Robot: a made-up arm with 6 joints. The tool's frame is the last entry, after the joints.
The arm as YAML. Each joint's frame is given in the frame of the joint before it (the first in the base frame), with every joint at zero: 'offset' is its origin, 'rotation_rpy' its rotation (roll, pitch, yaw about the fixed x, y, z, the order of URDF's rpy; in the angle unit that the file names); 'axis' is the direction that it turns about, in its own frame. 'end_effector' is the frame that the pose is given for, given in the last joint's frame.
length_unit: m
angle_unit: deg
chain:
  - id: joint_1
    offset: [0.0, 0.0, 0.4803]
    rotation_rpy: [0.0, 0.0, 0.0]
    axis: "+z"
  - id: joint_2
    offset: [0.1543, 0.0, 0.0]
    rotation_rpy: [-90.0, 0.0, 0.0]
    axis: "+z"
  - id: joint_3
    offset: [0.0, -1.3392, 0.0]
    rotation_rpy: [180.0, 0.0, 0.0]
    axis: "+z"
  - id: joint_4
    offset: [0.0, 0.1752, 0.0]
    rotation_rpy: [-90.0, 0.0, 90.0]
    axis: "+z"
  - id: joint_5
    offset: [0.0, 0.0, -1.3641]
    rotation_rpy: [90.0, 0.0, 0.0]
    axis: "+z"
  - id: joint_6
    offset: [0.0, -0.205, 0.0]
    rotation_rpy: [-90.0, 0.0, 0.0]
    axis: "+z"
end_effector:
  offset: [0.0, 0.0, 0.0]
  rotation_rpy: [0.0, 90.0, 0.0]
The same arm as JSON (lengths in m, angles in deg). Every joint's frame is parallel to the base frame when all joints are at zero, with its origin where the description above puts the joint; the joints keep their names.
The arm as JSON. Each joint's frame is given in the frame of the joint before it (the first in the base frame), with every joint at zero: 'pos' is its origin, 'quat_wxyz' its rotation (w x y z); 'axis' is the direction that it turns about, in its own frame. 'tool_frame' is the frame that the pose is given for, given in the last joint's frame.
{"length_unit": "m", "angle_unit": "deg", "joints": [{"joint": "joint_1", "pos": [0.0, 0.0, 0.4803], "quat_wxyz": [1.0, 0.0, 0.0, 0.0], "axis": [0.0, 0.0, 1.0]}, {"joint": "joint_2", "pos": [0.1543, 0.0, 0.0], "quat_wxyz": [1.0, 0.0, 0.0, 0.0], "axis": [0.0, 1.0, 0.0]}, {"joint": "joint_3", "pos": [0.0, 0.0, 1.3392], "quat_wxyz": [1.0, 0.0, 0.0, 0.0], "axis": [0.0, -1.0, 0.0]}, {"joint": "joint_4", "pos": [0.0, 0.0, 0.1752], "quat_wxyz": [1.0, 0.0, 0.0, 0.0], "axis": [-1.0, 0.0, 0.0]}, {"joint": "joint_5", "pos": [1.3641, 0.0, 0.0], "quat_wxyz": [1.0, 0.0, 0.0, 0.0], "axis": [0.0, -1.0, 0.0]}, {"joint": "joint_6", "pos": [0.205, 0.0, 0.0], "quat_wxyz": [1.0, 0.0, 0.0, 0.0], "axis": [-1.0, 0.0, 0.0]}], "tool_frame": {"pos": [0.0, 0.0, 0.0], "quat_wxyz": [1.0, 0.0, 0.0, 0.0]}}
